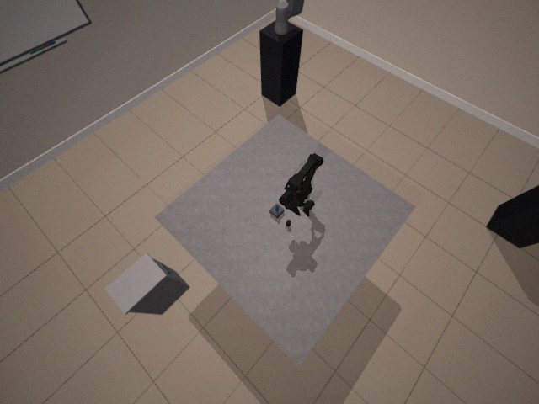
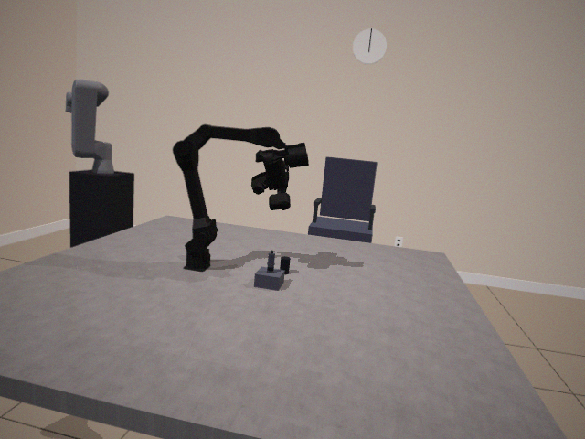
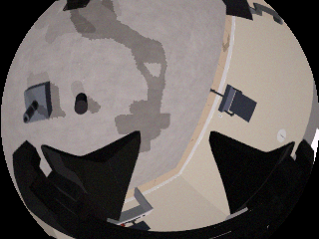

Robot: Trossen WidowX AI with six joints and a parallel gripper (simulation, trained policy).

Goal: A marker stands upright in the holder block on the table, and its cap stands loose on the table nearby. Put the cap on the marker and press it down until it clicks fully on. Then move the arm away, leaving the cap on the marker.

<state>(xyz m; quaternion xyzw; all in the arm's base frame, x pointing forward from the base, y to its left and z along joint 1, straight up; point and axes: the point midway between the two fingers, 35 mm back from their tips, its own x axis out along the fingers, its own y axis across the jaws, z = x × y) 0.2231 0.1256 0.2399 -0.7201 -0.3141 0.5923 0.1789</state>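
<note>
Right now the marker cap is 19 cm below my gripper tip, 8 cm to the right of it and 4 cm ahead of it. From my gripper tip the other things lie so: grey holder block 20 cm to the right, 20 cm below, 2 cm ahead.
</note>
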